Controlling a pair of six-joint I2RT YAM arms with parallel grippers.
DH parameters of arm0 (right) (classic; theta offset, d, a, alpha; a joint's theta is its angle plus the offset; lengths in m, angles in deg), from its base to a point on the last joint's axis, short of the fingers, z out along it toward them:
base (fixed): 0 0 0 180
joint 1: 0 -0.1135 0.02 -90
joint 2: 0 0 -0.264 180
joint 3: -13.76 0 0.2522 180
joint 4: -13.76 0 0.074 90
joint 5: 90 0 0 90
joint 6: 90 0.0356 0 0
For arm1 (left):
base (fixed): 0 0 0 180
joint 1: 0 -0.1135 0.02 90
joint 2: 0 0 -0.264 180
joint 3: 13.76 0 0.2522 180
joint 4: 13.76 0 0.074 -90
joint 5: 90 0 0 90
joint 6: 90 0.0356 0 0
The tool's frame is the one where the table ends.
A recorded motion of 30 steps. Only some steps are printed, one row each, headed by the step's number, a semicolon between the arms.
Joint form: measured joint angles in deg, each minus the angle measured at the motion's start. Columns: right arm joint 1, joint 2, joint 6, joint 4, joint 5, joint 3; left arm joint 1, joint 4, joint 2, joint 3, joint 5, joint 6.
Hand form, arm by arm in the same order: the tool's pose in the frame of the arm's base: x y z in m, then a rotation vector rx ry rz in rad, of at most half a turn. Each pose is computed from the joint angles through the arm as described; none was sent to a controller.
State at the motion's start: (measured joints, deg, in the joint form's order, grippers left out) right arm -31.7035 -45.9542 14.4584 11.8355 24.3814 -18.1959; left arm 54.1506 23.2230 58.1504 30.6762 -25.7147 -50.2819
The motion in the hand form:
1: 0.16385 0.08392 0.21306 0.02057 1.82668 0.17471; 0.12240 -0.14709 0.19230 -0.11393 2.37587 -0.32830
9: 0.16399 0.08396 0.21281 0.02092 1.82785 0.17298; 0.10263 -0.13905 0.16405 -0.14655 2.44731 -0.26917
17: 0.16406 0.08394 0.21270 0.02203 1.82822 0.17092; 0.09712 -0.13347 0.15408 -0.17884 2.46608 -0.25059
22: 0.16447 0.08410 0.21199 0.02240 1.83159 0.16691; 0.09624 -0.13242 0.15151 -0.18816 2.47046 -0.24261
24: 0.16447 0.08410 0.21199 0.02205 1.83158 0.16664; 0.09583 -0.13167 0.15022 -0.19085 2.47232 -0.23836
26: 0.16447 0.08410 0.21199 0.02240 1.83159 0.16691; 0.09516 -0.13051 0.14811 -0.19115 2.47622 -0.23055
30: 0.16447 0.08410 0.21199 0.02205 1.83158 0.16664; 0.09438 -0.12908 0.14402 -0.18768 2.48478 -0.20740
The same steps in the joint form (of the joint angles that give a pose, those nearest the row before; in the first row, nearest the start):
1: 0.00 0.00 0.00 0.00 0.02 0.00; 0.77 0.48 0.00 -0.57 -0.31 -0.96
9: 0.00 -0.09 0.00 0.00 0.09 0.00; 4.87 2.84 -0.42 -5.75 -1.77 -7.80
17: 0.00 -0.13 0.00 0.00 0.20 0.00; 5.57 3.32 -0.90 -7.89 -2.06 -10.43
22: 0.00 -0.40 0.00 0.02 0.33 0.00; 5.68 3.37 -0.74 -8.33 -2.19 -11.08
24: 0.00 -0.40 -0.02 0.02 0.33 0.00; 5.68 3.37 -0.74 -8.59 -2.23 -11.26
26: 0.00 -0.40 0.00 0.02 0.33 0.00; 5.69 3.37 -0.72 -9.01 -2.25 -11.37
30: 0.00 -0.40 -0.02 0.02 0.33 0.00; 5.70 3.39 -0.17 -9.57 -2.43 -11.45

